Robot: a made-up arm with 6 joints. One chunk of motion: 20 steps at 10 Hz.
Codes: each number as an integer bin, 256 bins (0 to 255) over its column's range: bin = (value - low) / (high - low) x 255, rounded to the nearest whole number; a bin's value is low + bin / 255 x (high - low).
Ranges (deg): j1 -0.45..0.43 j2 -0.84..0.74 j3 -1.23..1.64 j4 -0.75..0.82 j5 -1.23..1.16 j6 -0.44..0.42
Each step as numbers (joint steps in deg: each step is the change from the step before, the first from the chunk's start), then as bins.
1 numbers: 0.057 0.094 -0.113 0.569 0.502 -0.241
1 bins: 147 151 99 214 185 59
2 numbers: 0.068 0.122 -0.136 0.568 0.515 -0.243
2 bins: 150 155 97 214 186 58
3 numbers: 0.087 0.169 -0.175 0.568 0.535 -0.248
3 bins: 156 163 94 214 188 57
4 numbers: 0.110 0.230 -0.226 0.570 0.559 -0.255
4 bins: 162 173 89 214 191 55
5 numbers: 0.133 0.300 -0.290 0.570 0.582 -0.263
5 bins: 169 184 84 214 193 52
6 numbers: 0.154 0.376 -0.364 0.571 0.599 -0.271
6 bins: 175 196 77 215 195 50
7 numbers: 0.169 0.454 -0.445 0.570 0.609 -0.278
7 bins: 179 209 70 214 196 48
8 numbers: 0.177 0.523 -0.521 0.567 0.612 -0.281
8 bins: 182 220 63 214 197 47
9 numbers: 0.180 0.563 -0.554 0.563 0.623 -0.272
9 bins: 183 226 60 213 198 50
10 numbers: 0.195 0.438 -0.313 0.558 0.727 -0.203
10 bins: 187 206 81 212 209 70
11 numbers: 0.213 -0.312 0.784 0.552 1.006 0.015
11 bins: 192 85 179 211 239 135
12 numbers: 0.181 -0.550 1.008 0.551 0.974 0.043
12 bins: 183 47 199 211 235 143
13 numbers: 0.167 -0.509 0.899 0.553 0.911 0.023
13 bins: 179 53 189 212 228 137
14 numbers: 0.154 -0.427 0.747 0.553 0.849 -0.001
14 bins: 175 67 176 212 222 130
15 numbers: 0.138 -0.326 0.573 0.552 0.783 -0.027
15 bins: 170 83 160 211 215 122
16 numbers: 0.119 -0.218 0.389 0.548 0.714 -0.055
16 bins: 165 100 144 211 207 114
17 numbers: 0.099 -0.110 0.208 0.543 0.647 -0.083
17 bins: 159 118 128 210 200 106
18 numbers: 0.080 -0.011 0.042 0.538 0.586 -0.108
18 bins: 154 134 113 209 194 98
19 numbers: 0.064 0.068 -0.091 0.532 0.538 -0.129
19 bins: 149 147 101 208 189 92
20 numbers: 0.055 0.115 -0.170 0.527 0.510 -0.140
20 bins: 146 154 94 207 186 89
